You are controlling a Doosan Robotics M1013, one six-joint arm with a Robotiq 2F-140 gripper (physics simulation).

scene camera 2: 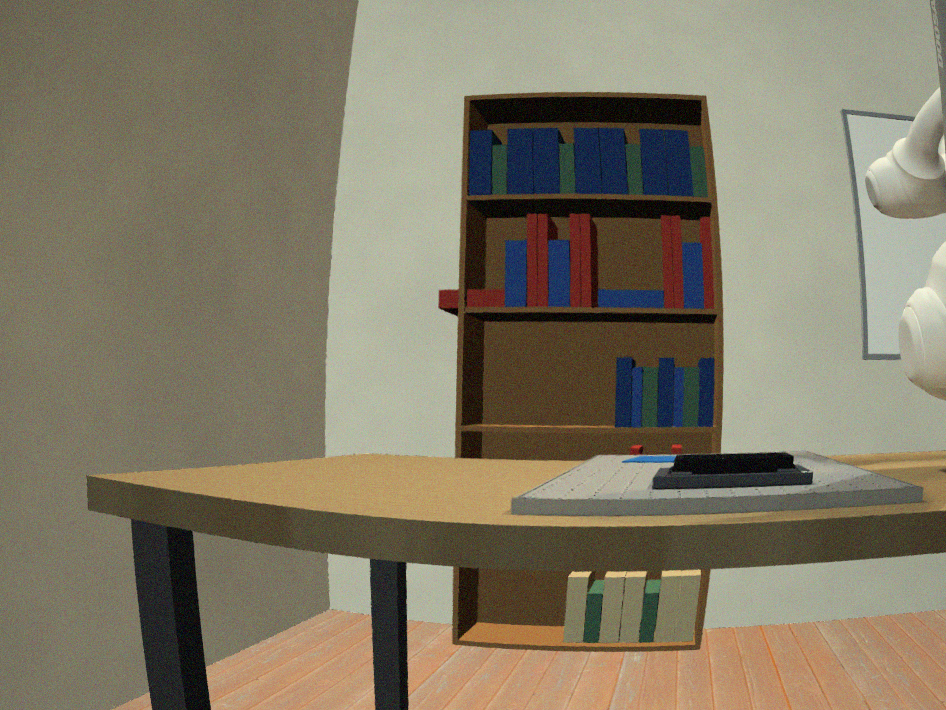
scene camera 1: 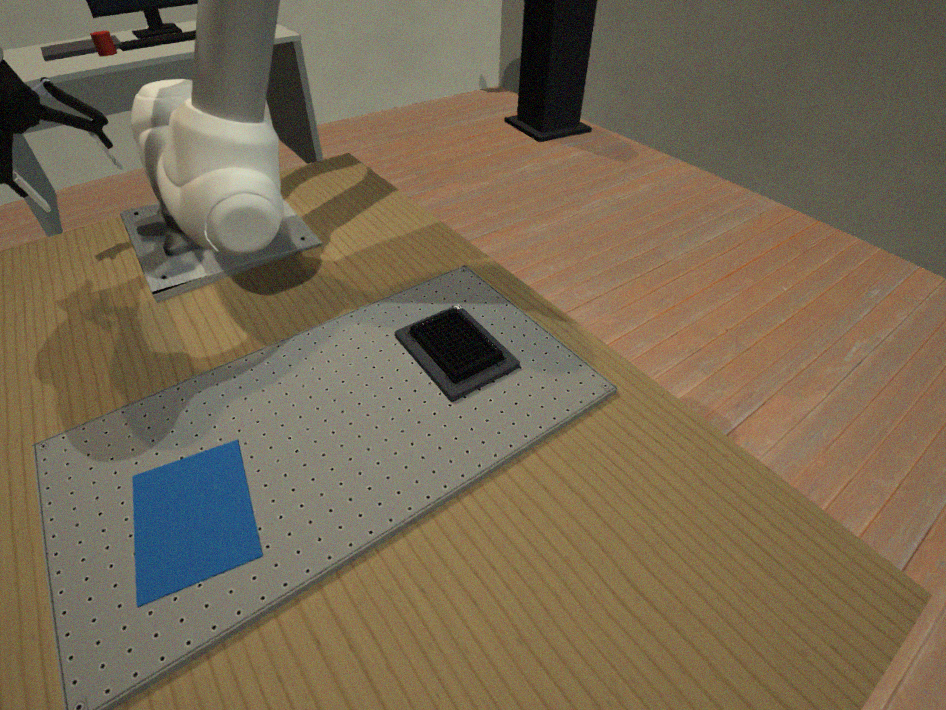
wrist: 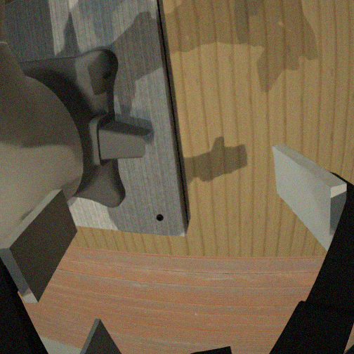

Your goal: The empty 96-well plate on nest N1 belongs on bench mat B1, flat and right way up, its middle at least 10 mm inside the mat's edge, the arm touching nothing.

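Places are measured from the arm's base along level axes (x ahead, y left, z up), in metres.
Where they show: gripper, fingertip midpoint: [scene camera 1: 83,185].
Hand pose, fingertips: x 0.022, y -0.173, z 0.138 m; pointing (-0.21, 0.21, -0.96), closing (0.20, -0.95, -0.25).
Note:
After its pixels a point has its place.
The black 96-well plate [scene camera 1: 456,342] @[z 0.012, x 0.566, y 0.279 m] [scene camera 2: 733,462] @[z 0.011, x 0.559, y 0.321 m] sits flat in the dark grey nest N1 [scene camera 1: 458,390] @[z 0.000, x 0.642, y 0.243 m] [scene camera 2: 733,479] @[z -0.004, x 0.557, y 0.339 m], toward the right end of the perforated board in scene camera 1. The blue bench mat B1 [scene camera 1: 194,523] @[z -0.009, x 0.673, y -0.110 m] [scene camera 2: 649,459] @[z -0.009, x 0.712, y -0.088 m] lies flat toward the board's left end, apart from the nest, with no plate on it. My gripper [scene camera 1: 76,177] @[z 0.138, x 0.022, y -0.174 m] [wrist: 169,191] is wide open with nothing between its fingers. It is at the left edge of scene camera 1, away from the plate and mat. The wrist view shows neither plate nor mat.
The grey perforated board [scene camera 1: 343,473] @[z -0.011, x 0.686, y 0.062 m] [scene camera 2: 565,492] @[z -0.011, x 0.708, y 0.384 m] lies on the wooden table [scene camera 1: 611,573] @[z -0.024, x 0.935, y 0.276 m] [scene camera 2: 343,489] @[z -0.024, x 0.938, y 0.364 m]. The arm's metal base plate [scene camera 1: 183,271] @[z -0.002, x 0.149, y -0.066 m] [wrist: 145,200] is behind the board. A desk with a monitor and red cup [scene camera 1: 103,43] stands at the back; scene camera 2 shows a bookshelf [scene camera 2: 460,366].

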